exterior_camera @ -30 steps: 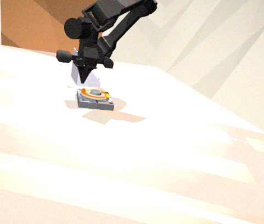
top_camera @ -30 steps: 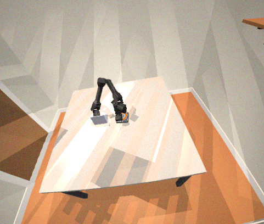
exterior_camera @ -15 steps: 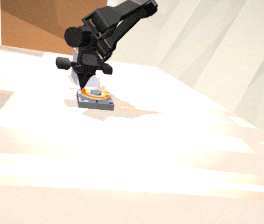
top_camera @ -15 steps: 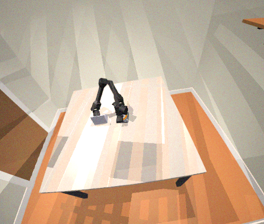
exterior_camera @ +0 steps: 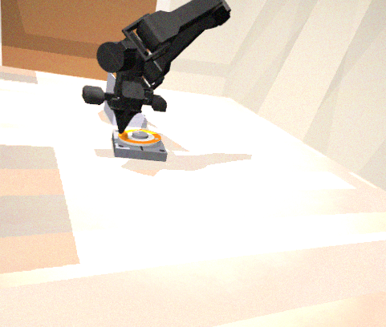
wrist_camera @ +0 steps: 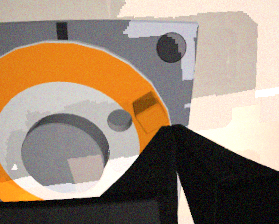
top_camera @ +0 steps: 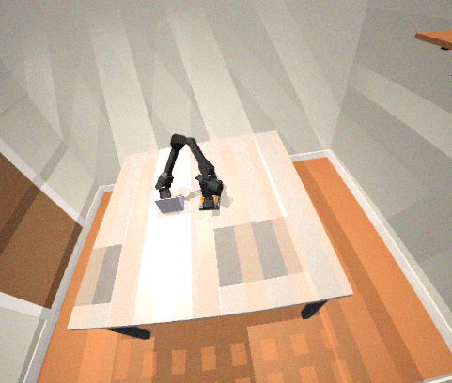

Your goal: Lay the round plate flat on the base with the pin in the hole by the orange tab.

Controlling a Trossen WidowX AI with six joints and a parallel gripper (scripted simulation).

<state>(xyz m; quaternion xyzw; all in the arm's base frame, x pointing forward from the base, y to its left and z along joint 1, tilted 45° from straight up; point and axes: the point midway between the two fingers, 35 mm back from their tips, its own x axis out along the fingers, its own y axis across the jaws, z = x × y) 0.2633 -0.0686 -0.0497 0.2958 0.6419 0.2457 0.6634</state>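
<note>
My gripper tip is 3 cm to the right of the round plate. The rest, counted from my gripper tip: grey square base: 5 cm to the left, 2 cm below.
</note>
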